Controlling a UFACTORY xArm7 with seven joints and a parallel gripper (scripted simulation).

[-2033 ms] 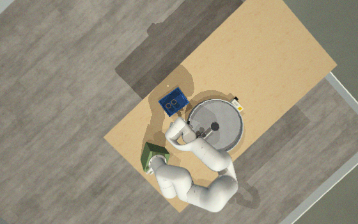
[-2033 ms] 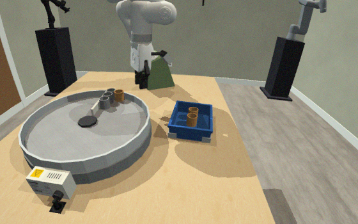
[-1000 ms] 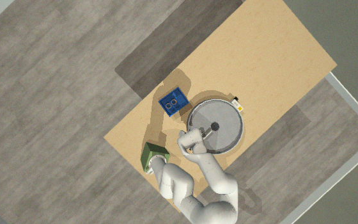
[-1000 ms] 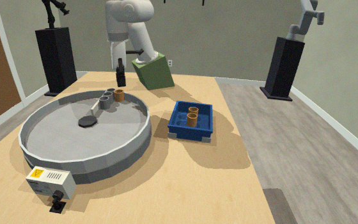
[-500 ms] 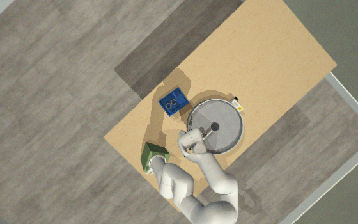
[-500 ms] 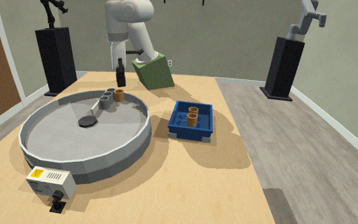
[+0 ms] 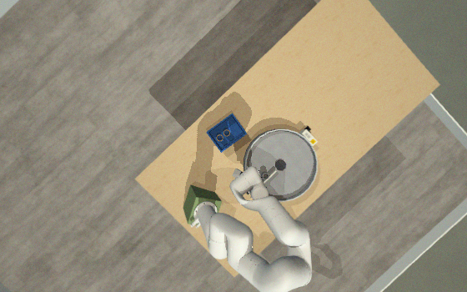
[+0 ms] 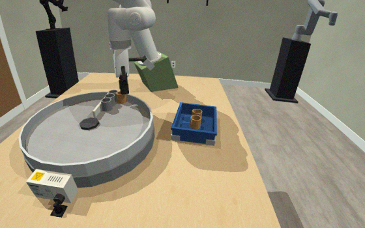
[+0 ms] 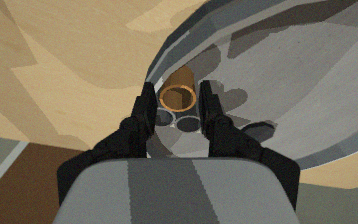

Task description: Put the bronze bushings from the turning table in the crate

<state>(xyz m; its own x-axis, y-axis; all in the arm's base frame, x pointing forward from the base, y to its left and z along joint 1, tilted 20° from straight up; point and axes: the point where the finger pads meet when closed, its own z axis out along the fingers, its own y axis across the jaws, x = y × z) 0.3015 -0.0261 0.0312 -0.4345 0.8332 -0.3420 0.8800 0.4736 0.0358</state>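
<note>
My hand is 290 mm to the right of the blue crate, 90 mm above it and 60 mm short of it. Also, from my hand: grey turning table: 180 mm ahead, 60 mm to the right, 60 mm below.
</note>
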